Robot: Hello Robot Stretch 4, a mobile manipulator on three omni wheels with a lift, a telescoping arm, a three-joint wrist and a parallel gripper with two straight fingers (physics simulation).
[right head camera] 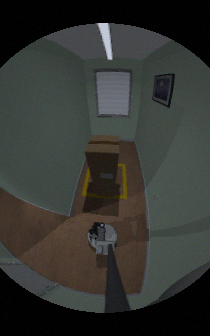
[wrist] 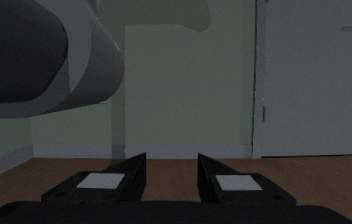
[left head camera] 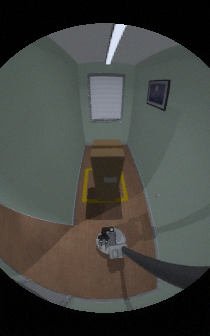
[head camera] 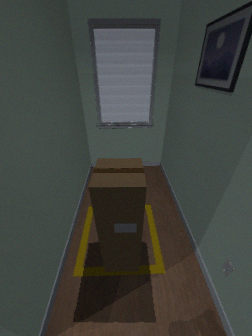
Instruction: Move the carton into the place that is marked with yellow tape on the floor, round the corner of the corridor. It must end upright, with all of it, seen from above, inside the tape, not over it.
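Frame: origin at the robot's base, x ahead, y left, z up, level; millimetres.
Where they show: gripper, fingertip midpoint: (right head camera: 92,240) (wrist: 171,168) (left head camera: 103,246).
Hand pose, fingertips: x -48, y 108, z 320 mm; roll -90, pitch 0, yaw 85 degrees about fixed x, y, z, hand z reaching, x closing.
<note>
After its pixels a point has its place.
The brown carton (head camera: 120,215) @[x 710, y -4, z 774 mm] (left head camera: 107,167) @[x 711, y 0, z 854 mm] (right head camera: 103,160) @[x 710, y -14, z 897 mm] stands upright ahead, a small label on its near side. The yellow tape rectangle (head camera: 157,245) @[x 935, y -385, z -27 mm] (left head camera: 85,186) @[x 1039, y 388, z -27 mm] (right head camera: 124,182) @[x 1008, y -376, z -27 mm] lies around its foot. In the head view, floor shows between the carton and both side strips, and its near bottom edge appears to lie on the front strip. The far side of its foot is hidden. My gripper (wrist: 171,168) @[x -48, y 108, z 320 mm] (left head camera: 103,241) (right head camera: 93,236) @[x -48, y 108, z 320 mm] is open and empty, nearer to me than the carton and apart from it. The carton does not show in the wrist view.
Green walls run close on both sides, with a window (head camera: 125,75) @[x 2521, y -160, z 1479 mm] at the far end and a picture (head camera: 222,50) @[x 1324, y -754, z 1657 mm] on the right wall. A wall corner (left head camera: 73,224) @[x 276, y 566, z 26 mm] stands at the left, where the floor opens out. A grey door (wrist: 305,80) @[x -1180, y 1051, z 476 mm] shows in the wrist view.
</note>
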